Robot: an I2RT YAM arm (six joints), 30 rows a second.
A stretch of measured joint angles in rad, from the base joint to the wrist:
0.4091 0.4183 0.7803 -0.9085 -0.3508 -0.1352
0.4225 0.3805 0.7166 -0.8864 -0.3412 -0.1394
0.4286 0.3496 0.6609 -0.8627 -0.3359 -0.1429
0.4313 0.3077 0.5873 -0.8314 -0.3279 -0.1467
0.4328 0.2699 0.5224 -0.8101 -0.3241 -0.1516
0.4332 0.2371 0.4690 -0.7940 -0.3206 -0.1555
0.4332 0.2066 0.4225 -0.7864 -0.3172 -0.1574
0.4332 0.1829 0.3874 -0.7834 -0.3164 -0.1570
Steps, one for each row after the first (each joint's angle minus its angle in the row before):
0.0134 -0.0378 -0.0637 0.0221 0.0096 -0.0042
0.0061 -0.0309 -0.0557 0.0237 0.0053 -0.0035
0.0027 -0.0419 -0.0736 0.0313 0.0080 -0.0038
0.0015 -0.0378 -0.0649 0.0213 0.0038 -0.0049
0.0004 -0.0328 -0.0534 0.0161 0.0035 -0.0039
0.0000 -0.0305 -0.0465 0.0076 0.0034 -0.0019
0.0000 -0.0237 -0.0351 0.0030 0.0008 0.0004

